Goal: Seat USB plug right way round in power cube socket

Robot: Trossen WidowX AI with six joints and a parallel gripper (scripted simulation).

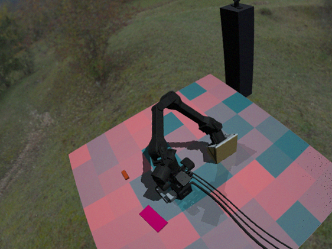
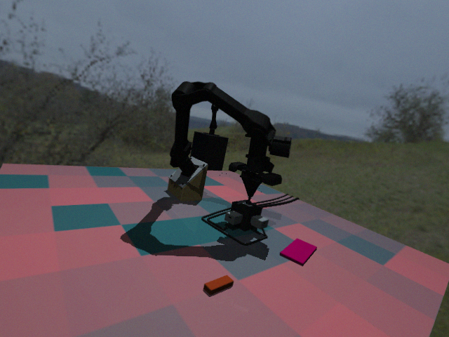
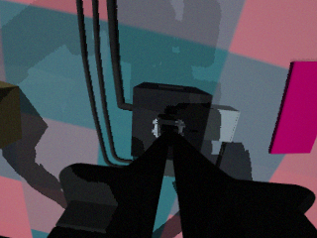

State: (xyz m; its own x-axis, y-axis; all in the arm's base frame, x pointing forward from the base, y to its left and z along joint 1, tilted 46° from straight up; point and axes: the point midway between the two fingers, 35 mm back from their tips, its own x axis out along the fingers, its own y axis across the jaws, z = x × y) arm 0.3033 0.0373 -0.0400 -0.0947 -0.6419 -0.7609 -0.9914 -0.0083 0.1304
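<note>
Right now my gripper tip is 2 cm above the black USB plug. From my gripper tip the other things lie so: orange block 21 cm ahead, 29 cm to the right, 10 cm below; flat magenta slab 21 cm ahead, 4 cm to the left, 10 cm below; white-framed socket 4 cm below.
</note>
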